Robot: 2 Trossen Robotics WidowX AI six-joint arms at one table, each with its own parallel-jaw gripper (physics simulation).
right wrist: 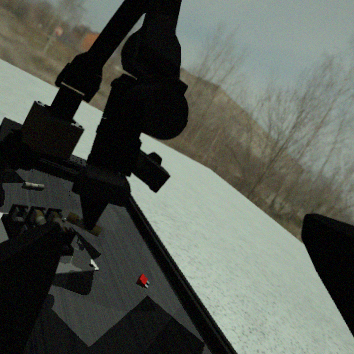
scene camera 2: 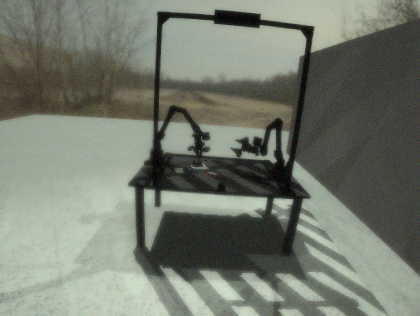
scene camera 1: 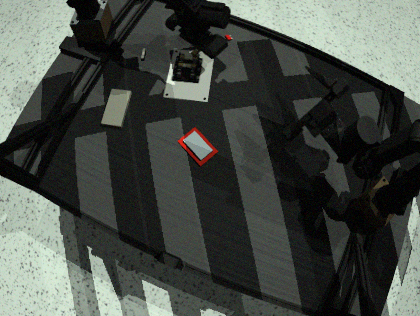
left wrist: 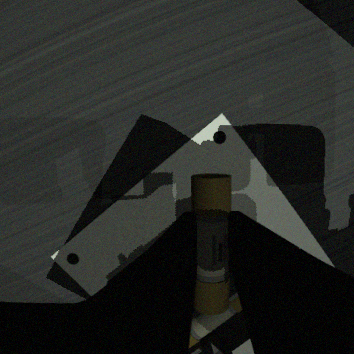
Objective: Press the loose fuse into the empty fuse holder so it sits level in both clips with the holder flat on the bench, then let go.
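Frame: origin at the left arm's base, x down, y right, z back, level; millimetres.
Where they show: left gripper, between the fingertips: [right wrist: 88, 226] [scene camera 2: 199, 158] [scene camera 1: 201, 48] [left wrist: 210, 222]; right gripper, between the fingertips: [right wrist: 183, 230] [scene camera 2: 232, 144] [scene camera 1: 290, 79]; left arm's base, origin of its link: [right wrist: 59, 114] [scene camera 1: 88, 11]; right arm's base, origin of its link: [scene camera 2: 279, 169] [scene camera 1: 384, 201].
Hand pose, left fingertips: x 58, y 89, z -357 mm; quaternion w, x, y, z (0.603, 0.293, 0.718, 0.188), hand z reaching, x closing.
Each offset is from my left fingertips to the top centre of the thing. "spot": to the spot under its first point.
A fuse {dx -9, dy +6, dz +5 mm} [left wrist: 211, 192] [right wrist: 74, 217] with brass caps is held crosswise in my left gripper [left wrist: 210, 222] [scene camera 2: 199, 152], which is shut on it. In the right wrist view the fuse is beside the black fuse holder {spot: dx +39, dy +56, dz +33 mm} [scene camera 1: 187, 70] [right wrist: 37, 217], close above the white plate {spot: dx +49, dy +127, dz +25 mm} [scene camera 1: 187, 93] [left wrist: 292, 220]. The holder stands on this plate, with fuse-like pieces in it; which position is empty is too dark to tell. In the left wrist view my fingers hide most of it. My right gripper [right wrist: 183, 230] [scene camera 2: 235, 144] is open, raised and well away from the holder.
A small pale cylinder {dx +40, dy +0, dz +175 mm} [scene camera 1: 143, 54] [right wrist: 33, 186] lies left of the plate. A cream block {dx +36, dy +189, dz +218 mm} [scene camera 1: 116, 108] and a red-rimmed pale panel {spot: dx +45, dy +323, dz -34 mm} [scene camera 1: 202, 162] lie nearer the front. A small red piece {dx +42, dy -90, dz -80 mm} [scene camera 1: 228, 37] [right wrist: 143, 280] lies near the far edge. Dark shadows cross the bench.
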